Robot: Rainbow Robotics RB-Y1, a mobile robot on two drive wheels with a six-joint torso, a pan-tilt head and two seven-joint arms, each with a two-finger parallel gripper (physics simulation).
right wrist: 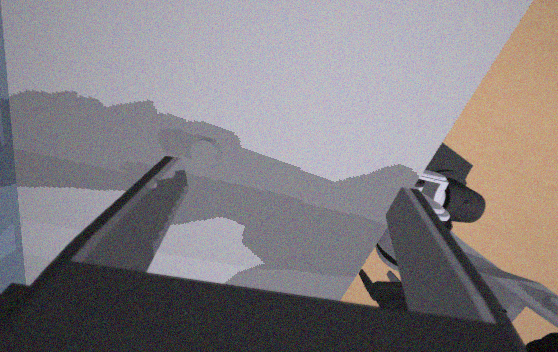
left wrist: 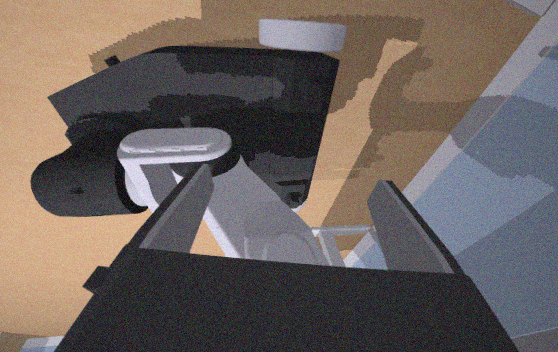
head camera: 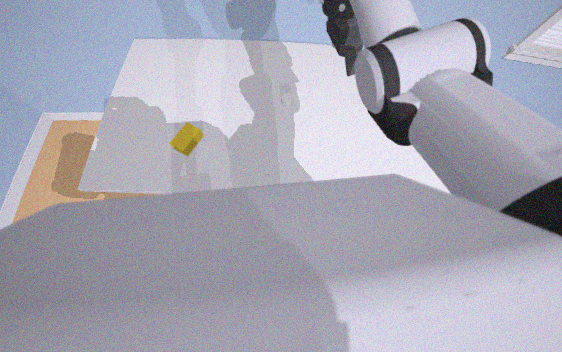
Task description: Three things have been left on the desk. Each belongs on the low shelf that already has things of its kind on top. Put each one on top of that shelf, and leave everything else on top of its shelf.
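A yellow block lies on the white desk, left of the middle in the head camera view. I see one loose thing on the desk; the other two things and the low shelves do not show. My right gripper is open and empty, above the desk's far right part in the head camera view, well away from the yellow block. My left gripper is open and empty, with the wooden floor and my own base below it; it is hidden in the head camera view.
My dark base with a pale wheel stands on the wooden floor. A blue wall rises behind the desk. A white-framed window shows at the upper right. My grey body covers the head view's lower part.
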